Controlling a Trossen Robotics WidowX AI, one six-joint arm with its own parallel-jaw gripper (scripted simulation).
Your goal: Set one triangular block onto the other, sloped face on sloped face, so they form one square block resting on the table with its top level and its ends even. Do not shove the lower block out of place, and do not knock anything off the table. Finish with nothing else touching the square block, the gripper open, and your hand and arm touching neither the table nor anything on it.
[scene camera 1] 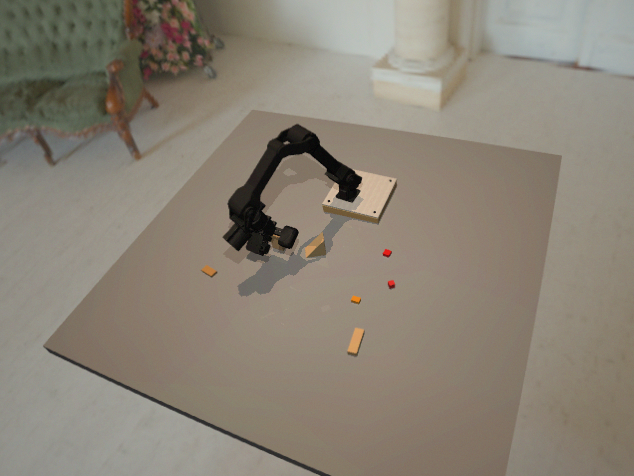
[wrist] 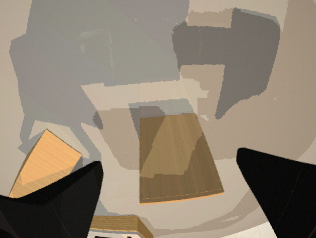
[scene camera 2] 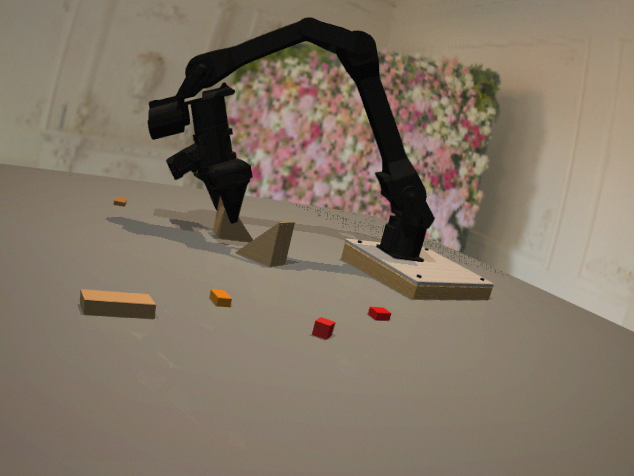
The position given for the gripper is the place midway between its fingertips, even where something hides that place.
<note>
The gripper (scene camera 2: 226,216) is open, with nothing in its grasp. Further things: a long tan block (scene camera 2: 99,303).
The gripper is seen too in scene camera 1 (scene camera 1: 278,240) and in the wrist view (wrist: 171,163). The wrist view misses the long tan block: it is out of frame.
</note>
